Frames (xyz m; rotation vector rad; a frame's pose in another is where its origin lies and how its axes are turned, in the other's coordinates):
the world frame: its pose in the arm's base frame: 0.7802 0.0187 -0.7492 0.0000 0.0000 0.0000
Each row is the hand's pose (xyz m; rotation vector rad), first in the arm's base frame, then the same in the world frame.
Working: the arm's base frame: its pose in the world frame: -0.7802 -0.0187 0.7492 0.0000 0.0000 0.0000

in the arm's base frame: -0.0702 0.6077 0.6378 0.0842 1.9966 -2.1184
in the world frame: -0.8504 0.5890 1.3870 0.0842 1.9966 -2.1184
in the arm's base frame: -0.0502 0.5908 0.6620 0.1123 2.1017 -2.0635
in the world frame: -0.8304 0.5721 1.4112 0.1123 2.1017 -2.0635
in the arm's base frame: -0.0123 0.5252 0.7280 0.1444 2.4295 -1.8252
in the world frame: -0.7925 0.5065 1.4772 0.1444 2.4295 -1.8252
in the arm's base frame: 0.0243 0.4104 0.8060 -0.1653 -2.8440 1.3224
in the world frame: -0.7559 0.3917 1.5552 -0.1653 -2.8440 1.3224
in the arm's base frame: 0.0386 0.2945 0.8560 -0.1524 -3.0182 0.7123
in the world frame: -0.7416 0.2758 1.6052 -0.1524 -3.0182 0.7123
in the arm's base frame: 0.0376 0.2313 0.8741 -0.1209 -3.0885 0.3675
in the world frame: -0.7426 0.2126 1.6233 -0.1209 -3.0885 0.3675
